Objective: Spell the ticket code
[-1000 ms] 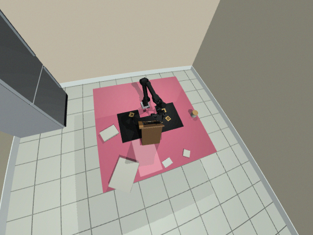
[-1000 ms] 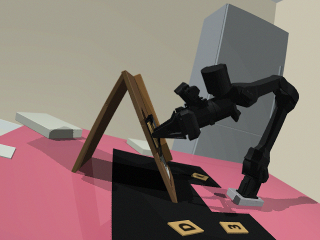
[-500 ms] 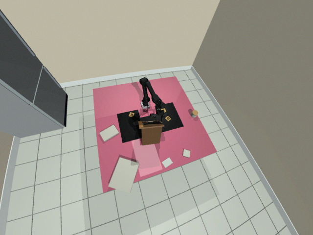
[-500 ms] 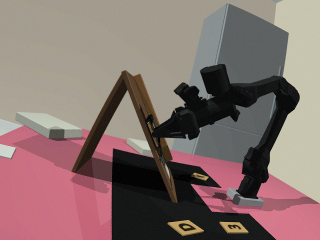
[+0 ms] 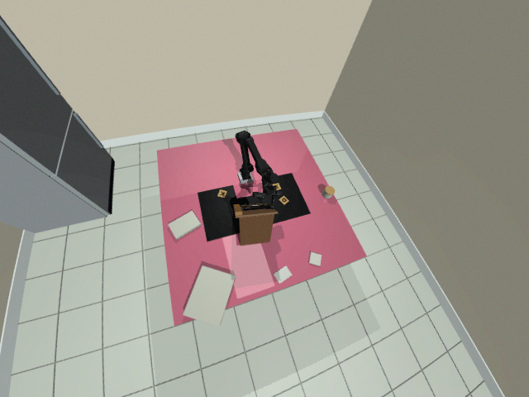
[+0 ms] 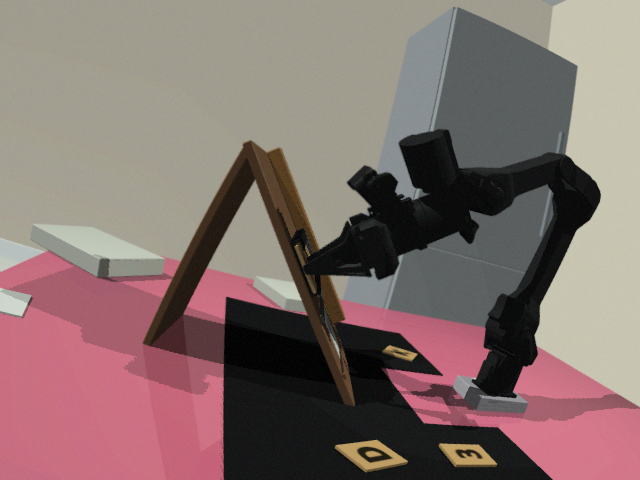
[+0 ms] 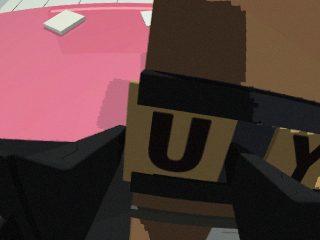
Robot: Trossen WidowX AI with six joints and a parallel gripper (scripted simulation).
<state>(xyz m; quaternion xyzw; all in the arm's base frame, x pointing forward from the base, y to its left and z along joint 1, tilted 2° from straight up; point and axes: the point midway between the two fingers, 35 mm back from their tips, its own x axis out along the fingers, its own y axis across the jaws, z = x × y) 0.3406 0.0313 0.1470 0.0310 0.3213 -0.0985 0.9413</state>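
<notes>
Now: gripper tip 7 cm past the white ticket, 7 cm to the left of it and 9 cm above it. Also, from my gripper tip: black mat (16 cm behind, 4 cm to the right, 16 cm below).
</notes>
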